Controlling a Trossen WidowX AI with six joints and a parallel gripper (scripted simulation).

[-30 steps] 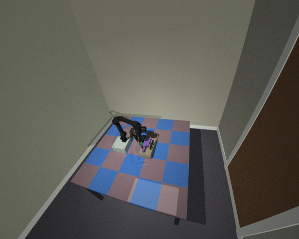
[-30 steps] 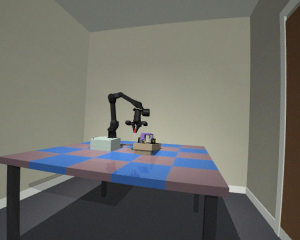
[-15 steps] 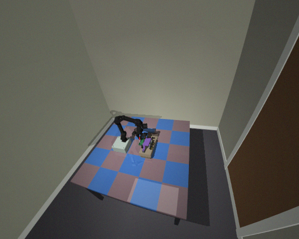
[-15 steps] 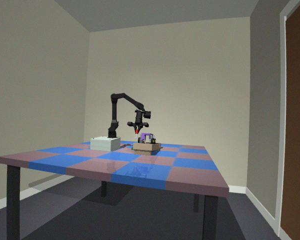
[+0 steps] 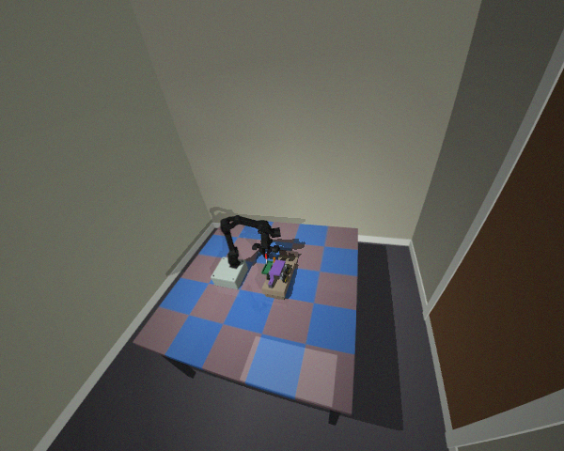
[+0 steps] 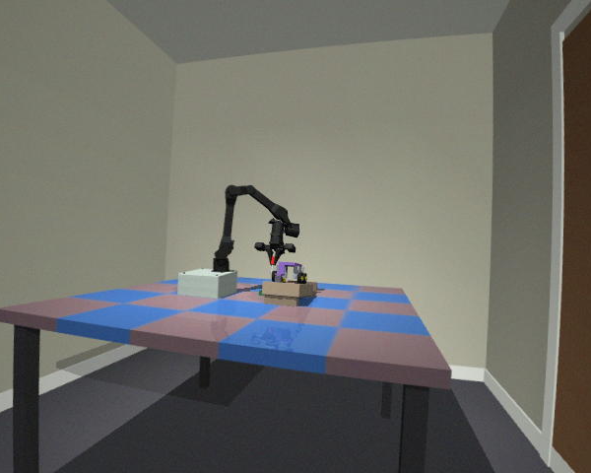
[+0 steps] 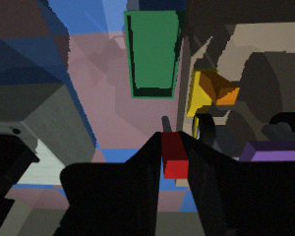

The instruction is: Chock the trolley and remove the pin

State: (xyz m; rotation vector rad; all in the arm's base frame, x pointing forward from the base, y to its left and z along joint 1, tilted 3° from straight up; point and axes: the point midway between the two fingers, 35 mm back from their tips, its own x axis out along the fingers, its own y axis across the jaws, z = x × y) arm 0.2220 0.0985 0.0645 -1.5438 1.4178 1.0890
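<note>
Right now the green tray is 10 mm behind my gripper tip, 20 mm to the left of it and 150 mm below it. Round my gripper tip: red-headed stop pin (right at my gripper tip); then yellow chock (40 mm ahead, 10 mm to the left, 50 mm below); then trolley (110 mm ahead, 70 mm to the right, 30 mm below).
</note>
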